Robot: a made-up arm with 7 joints.
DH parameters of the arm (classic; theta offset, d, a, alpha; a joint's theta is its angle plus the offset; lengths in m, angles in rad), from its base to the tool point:
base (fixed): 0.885 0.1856 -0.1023 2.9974
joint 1: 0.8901 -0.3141 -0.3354 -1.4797
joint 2: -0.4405 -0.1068 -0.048 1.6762
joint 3: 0 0.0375 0.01 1.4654
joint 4: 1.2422 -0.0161 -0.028 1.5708
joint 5: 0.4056 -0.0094 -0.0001 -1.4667
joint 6: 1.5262 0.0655 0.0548 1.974
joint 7: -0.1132 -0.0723 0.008 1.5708
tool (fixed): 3.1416 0.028 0 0
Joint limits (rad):
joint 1: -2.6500..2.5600
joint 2: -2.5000..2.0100
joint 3: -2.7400..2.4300
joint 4: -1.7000..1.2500
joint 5: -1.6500..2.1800
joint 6: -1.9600..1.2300
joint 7: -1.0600..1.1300
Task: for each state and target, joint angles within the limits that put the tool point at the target. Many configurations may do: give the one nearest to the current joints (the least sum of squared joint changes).
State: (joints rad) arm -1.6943 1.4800 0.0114 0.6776 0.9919 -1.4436 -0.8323
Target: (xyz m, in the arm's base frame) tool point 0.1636 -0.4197 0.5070
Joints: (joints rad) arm -2.3766 1.7903 -0.1669 0.6406 1.3286 -1.1028 -0.8915
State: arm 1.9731 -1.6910 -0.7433 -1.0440 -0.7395 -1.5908 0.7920
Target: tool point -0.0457 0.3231 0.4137
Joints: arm 1.3007 -1.1941 -0.4085 -1.7000 -1.1199 -1.9600 0.9075
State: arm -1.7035 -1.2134 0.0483 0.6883 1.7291 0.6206 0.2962
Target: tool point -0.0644 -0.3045 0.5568
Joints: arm -1.6806 -1.4331 0.0760 0.6970 1.3088 0.3834 0.4012
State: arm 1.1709 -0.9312 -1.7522 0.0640 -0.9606 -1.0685 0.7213
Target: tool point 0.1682 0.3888 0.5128
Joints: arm 1.8972 -0.8283 -1.6792 -0.4459 -0.9714 -1.2506 0.9567
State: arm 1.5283 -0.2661 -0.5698 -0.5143 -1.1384 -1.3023 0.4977
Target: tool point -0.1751 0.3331 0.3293
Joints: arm 1.0683 0.0193 -0.5329 -0.6105 -1.4033 -1.5411 0.5420
